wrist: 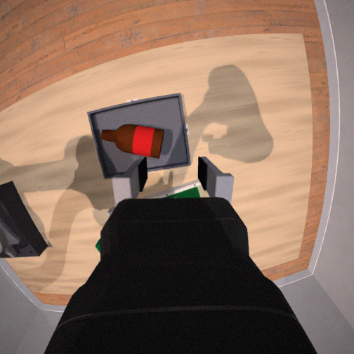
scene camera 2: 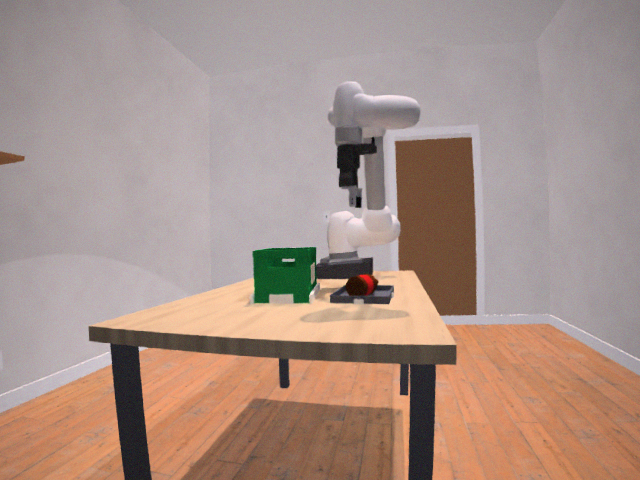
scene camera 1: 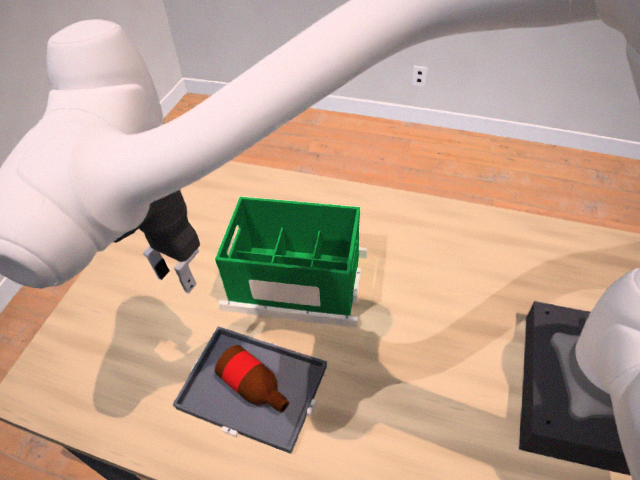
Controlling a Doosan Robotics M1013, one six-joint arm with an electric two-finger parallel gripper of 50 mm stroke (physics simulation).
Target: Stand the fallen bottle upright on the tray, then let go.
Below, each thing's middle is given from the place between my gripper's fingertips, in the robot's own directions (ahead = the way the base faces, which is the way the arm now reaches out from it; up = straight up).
The brown bottle [scene camera 1: 251,379] lies 270 mm below my hand, 90 mm behind it and 30 mm to the left of it.
